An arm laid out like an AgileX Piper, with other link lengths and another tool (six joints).
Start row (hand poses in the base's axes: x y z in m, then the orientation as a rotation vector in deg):
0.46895 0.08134 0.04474 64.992 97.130 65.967
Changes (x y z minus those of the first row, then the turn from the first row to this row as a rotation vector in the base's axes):
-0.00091 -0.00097 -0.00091 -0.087 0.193 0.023
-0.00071 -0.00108 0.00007 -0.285 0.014 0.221
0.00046 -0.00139 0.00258 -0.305 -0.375 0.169
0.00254 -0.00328 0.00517 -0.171 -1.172 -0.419
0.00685 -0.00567 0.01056 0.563 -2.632 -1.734
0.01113 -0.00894 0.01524 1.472 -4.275 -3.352
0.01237 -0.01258 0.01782 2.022 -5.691 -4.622
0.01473 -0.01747 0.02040 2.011 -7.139 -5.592
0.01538 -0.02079 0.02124 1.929 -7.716 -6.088
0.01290 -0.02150 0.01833 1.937 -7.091 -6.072
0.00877 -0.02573 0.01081 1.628 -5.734 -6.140
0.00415 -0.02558 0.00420 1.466 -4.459 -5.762
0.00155 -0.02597 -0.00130 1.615 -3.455 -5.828
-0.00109 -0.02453 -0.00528 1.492 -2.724 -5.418
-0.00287 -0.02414 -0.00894 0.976 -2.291 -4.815
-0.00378 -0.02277 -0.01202 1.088 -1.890 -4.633
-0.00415 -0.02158 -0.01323 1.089 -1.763 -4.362
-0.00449 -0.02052 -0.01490 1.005 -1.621 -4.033
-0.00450 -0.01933 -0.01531 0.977 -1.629 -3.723
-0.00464 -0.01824 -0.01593 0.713 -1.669 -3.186
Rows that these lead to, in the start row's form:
0.46804 0.08037 0.04383 65.067 97.328 65.822
0.46824 0.08026 0.04481 64.667 97.419 65.822
0.46941 0.07995 0.04732 64.400 97.092 65.921
0.47149 0.07806 0.04991 64.310 95.996 65.994
0.47580 0.07567 0.05530 64.601 93.616 66.438
0.48008 0.07240 0.05998 65.053 90.799 66.904
0.48132 0.06876 0.06256 65.194 88.560 67.141
0.48368 0.06387 0.06514 64.759 86.758 67.034
0.48433 0.06055 0.06598 64.613 85.992 66.847
0.48185 0.05984 0.06307 65.081 86.469 66.648
0.47772 0.05561 0.05555 65.975 87.563 65.837
0.47310 0.05576 0.04894 66.586 88.865 65.462
0.47050 0.05537 0.04344 67.483 89.502 65.192
0.46786 0.05681 0.03946 67.681 90.407 65.061
0.46608 0.05720 0.03580 67.280 91.397 64.787
0.46517 0.05857 0.03272 67.525 91.787 64.856
0.46480 0.05976 0.03151 67.433 92.086 64.978
0.46446 0.06082 0.02984 67.259 92.475 65.050
0.46445 0.06201 0.02943 67.019 92.714 65.220
0.46431 0.06310 0.02881 66.451 93.196 65.318

